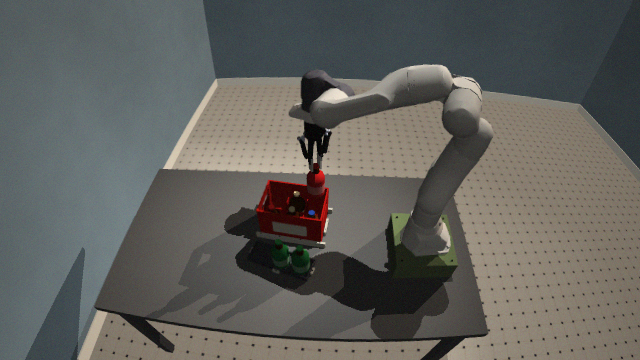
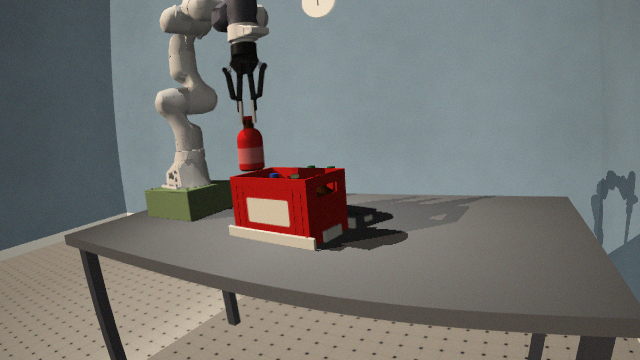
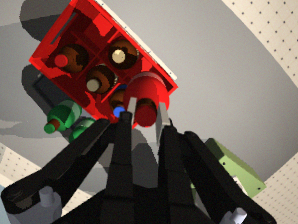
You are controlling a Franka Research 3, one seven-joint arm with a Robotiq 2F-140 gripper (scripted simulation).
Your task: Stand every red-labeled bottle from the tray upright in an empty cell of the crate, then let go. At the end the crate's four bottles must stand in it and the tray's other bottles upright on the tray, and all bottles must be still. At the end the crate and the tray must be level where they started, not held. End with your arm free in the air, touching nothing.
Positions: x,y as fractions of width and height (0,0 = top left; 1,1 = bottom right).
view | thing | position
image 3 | gripper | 0.49,0.49
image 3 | red-labeled bottle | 0.50,0.39
